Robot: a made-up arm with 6 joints.
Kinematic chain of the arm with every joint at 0, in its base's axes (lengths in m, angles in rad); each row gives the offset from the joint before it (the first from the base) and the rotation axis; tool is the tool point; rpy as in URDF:
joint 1: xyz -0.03 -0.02 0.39 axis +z
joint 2: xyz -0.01 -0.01 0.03 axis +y
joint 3: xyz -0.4 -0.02 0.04 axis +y
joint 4: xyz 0.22 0.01 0.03 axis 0.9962 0 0.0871
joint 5: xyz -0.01 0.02 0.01 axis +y
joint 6: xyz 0.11 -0.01 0.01 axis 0.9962 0 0.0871
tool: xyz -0.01 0.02 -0.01 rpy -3.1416 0 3.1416
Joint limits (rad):
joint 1: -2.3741..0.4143
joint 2: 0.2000..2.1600
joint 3: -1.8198..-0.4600
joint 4: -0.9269..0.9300
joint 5: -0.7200..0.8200
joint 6: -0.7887..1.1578
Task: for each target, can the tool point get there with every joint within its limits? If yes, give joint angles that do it. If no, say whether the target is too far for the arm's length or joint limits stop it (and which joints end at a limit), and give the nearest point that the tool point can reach.
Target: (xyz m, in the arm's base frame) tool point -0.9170 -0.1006 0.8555
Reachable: no: too far | nearest point -0.5615 -0.0683 0.7999 | short by 0.361 m
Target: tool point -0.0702 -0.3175 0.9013
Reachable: yes | joints -1.8630 1.5210 -1.5544 -0.7133 -0.5053 0.9918
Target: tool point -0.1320 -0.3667 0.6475
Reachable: yes | joints -1.8824 1.7326 -1.0996 -0.3172 0.1837 0.7649
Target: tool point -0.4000 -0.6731 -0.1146
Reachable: no: too far | nearest point -0.2312 -0.3751 0.4588 | short by 0.668 m
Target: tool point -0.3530 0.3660 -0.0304
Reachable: no: joint limits stop it (at a limit: joint 1, joint 2, joint 3, joint 4, joint 6) | nearest point -0.2097 -0.1129 0.4472 | short by 0.691 m
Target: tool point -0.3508 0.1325 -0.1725
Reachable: no: joint limits stop it (at a limit: joint 1, joint 2, joint 3, joint 4, joint 6) | nearest point -0.2055 -0.1414 0.4264 | short by 0.674 m
